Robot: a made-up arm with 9 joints. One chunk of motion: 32 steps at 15 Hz.
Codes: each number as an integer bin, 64 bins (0 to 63) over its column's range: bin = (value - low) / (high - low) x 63, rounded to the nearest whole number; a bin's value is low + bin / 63 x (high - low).
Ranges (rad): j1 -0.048..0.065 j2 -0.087..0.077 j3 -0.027..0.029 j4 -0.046..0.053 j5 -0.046..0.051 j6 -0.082..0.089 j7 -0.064..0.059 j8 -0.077..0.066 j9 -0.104..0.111
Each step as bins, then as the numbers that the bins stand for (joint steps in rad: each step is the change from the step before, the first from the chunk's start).
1 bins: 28 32 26 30 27 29 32 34 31
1 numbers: 0.00222 -0.00370 -0.00389 0.00114 -0.00443 -0.00329 -0.00152 0.00017 0.00179
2 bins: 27 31 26 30 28 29 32 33 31
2 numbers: 0.00043 -0.00630 -0.00389 0.00114 -0.00289 -0.00329 -0.00152 -0.00210 0.00179
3 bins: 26 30 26 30 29 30 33 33 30
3 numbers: -0.00137 -0.00890 -0.00389 0.00114 -0.00135 -0.00057 0.00043 -0.00210 -0.00162
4 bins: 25 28 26 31 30 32 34 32 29
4 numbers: -0.00316 -0.01411 -0.00389 0.00271 0.00019 0.00486 0.00238 -0.00437 -0.00503
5 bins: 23 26 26 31 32 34 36 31 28
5 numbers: -0.00675 -0.01932 -0.00389 0.00271 0.00327 0.01029 0.00629 -0.00663 -0.00844
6 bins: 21 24 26 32 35 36 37 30 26
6 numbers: -0.01033 -0.02452 -0.00389 0.00429 0.00789 0.01571 0.00824 -0.00890 -0.01527
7 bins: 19 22 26 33 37 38 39 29 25
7 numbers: -0.01392 -0.02973 -0.00389 0.00586 0.01097 0.02114 0.01214 -0.01117 -0.01868
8 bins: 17 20 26 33 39 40 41 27 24
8 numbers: -0.01751 -0.03494 -0.00389 0.00586 0.01405 0.02657 0.01605 -0.01571 -0.02210
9 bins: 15 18 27 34 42 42 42 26 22
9 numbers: -0.02110 -0.04014 -0.00300 0.00743 0.01867 0.03200 0.01800 -0.01798 -0.02892
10 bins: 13 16 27 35 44 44 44 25 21
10 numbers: -0.02468 -0.04535 -0.00300 0.00900 0.02175 0.03743 0.02190 -0.02025 -0.03233
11 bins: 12 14 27 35 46 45 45 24 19
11 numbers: -0.02648 -0.05056 -0.00300 0.00900 0.02483 0.04014 0.02386 -0.02252 -0.03916
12 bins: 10 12 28 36 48 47 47 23 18
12 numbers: -0.03006 -0.05576 -0.00211 0.01057 0.02790 0.04557 0.02776 -0.02479 -0.04257
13 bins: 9 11 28 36 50 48 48 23 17
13 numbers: -0.03186 -0.05837 -0.00211 0.01057 0.03098 0.04829 0.02971 -0.02479 -0.04598
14 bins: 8 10 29 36 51 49 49 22 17
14 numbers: -0.03365 -0.06097 -0.00122 0.01057 0.03252 0.05100 0.03167 -0.02706 -0.04598
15 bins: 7 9 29 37 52 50 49 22 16
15 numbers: -0.03544 -0.06357 -0.00122 0.01214 0.03406 0.05371 0.03167 -0.02706 -0.04940
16 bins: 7 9 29 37 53 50 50 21 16
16 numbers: -0.03544 -0.06357 -0.00122 0.01214 0.03560 0.05371 0.03362 -0.02933 -0.04940
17 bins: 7 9 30 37 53 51 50 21 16
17 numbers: -0.03544 -0.06357 -0.00033 0.01214 0.03560 0.05643 0.03362 -0.02933 -0.04940
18 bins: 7 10 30 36 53 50 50 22 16
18 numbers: -0.03544 -0.06097 -0.00033 0.01057 0.03560 0.05371 0.03362 -0.02706 -0.04940
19 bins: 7 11 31 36 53 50 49 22 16
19 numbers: -0.03544 -0.05837 0.00056 0.01057 0.03560 0.05371 0.03167 -0.02706 -0.04940
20 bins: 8 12 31 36 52 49 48 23 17
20 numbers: -0.03365 -0.05576 0.00056 0.01057 0.03406 0.05100 0.02971 -0.02479 -0.04598
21 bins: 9 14 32 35 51 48 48 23 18
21 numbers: -0.03186 -0.05056 0.00144 0.00900 0.03252 0.04829 0.02971 -0.02479 -0.04257
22 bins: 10 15 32 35 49 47 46 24 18
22 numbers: -0.03006 -0.04795 0.00144 0.00900 0.02944 0.04557 0.02581 -0.02252 -0.04257
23 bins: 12 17 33 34 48 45 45 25 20
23 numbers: -0.02648 -0.04275 0.00233 0.00743 0.02790 0.04014 0.02386 -0.02025 -0.03575
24 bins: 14 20 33 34 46 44 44 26 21
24 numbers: -0.02289 -0.03494 0.00233 0.00743 0.02483 0.03743 0.02190 -0.01798 -0.03233
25 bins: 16 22 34 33 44 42 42 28 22
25 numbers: -0.01930 -0.02973 0.00322 0.00586 0.02175 0.03200 0.01800 -0.01344 -0.02892
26 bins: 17 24 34 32 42 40 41 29 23
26 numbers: -0.01751 -0.02452 0.00322 0.00429 0.01867 0.02657 0.01605 -0.01117 -0.02551
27 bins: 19 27 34 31 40 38 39 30 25
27 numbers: -0.01392 -0.01671 0.00322 0.00271 0.01559 0.02114 0.01214 -0.00890 -0.01868
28 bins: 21 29 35 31 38 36 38 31 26
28 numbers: -0.01033 -0.01151 0.00411 0.00271 0.01251 0.01571 0.01019 -0.00663 -0.01527
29 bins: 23 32 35 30 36 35 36 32 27
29 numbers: -0.00675 -0.00370 0.00411 0.00114 0.00943 0.01300 0.00629 -0.00437 -0.01186
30 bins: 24 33 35 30 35 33 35 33 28
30 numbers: -0.00495 -0.00110 0.00411 0.00114 0.00789 0.00757 0.00433 -0.00210 -0.00844
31 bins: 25 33 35 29 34 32 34 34 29
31 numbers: -0.00316 -0.00110 0.00411 -0.00043 0.00635 0.00486 0.00238 0.00017 -0.00503
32 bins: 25 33 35 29 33 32 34 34 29
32 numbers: -0.00316 -0.00110 0.00411 -0.00043 0.00481 0.00486 0.00238 0.00017 -0.00503
